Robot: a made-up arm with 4 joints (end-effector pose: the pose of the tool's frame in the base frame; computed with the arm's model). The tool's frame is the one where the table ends.
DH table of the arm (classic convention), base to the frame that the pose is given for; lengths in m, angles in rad. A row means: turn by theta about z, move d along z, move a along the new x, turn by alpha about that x. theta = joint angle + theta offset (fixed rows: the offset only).
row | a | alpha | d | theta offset
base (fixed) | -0.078 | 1.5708 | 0.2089 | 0
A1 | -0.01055 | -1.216 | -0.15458 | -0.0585
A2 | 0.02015 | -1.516 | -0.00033 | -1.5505
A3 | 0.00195 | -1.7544 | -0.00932 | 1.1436
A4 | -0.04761 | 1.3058 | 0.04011 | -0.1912
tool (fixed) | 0 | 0 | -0.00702 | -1.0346
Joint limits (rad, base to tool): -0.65..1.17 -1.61..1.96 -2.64..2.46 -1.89..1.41
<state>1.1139 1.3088 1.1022 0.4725</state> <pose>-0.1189 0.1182 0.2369 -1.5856 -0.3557 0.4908</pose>
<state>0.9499 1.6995 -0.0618 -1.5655</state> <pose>-0.0379 0.1112 0.1774 0.0608 -1.7699 0.8780</pose>
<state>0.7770 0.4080 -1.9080 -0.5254</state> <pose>-0.0763 0.1339 0.1351 -1.7365 -1.0853 -2.0373</pose>
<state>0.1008 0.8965 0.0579 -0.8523</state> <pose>-0.1351 0.1170 0.1934 -0.4289 -0.3142 -0.0330</pose>
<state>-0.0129 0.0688 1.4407 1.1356</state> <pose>-0.0687 0.1148 0.2517 -0.5902 1.3325 1.1211</pose>
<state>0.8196 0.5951 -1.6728 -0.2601</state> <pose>-0.0690 0.1473 0.1401 -1.4499 -0.9635 -2.0534</pose>
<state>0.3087 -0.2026 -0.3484 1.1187</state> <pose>-0.0665 0.1851 0.2156 -1.4237 2.0221 -0.6865</pose>
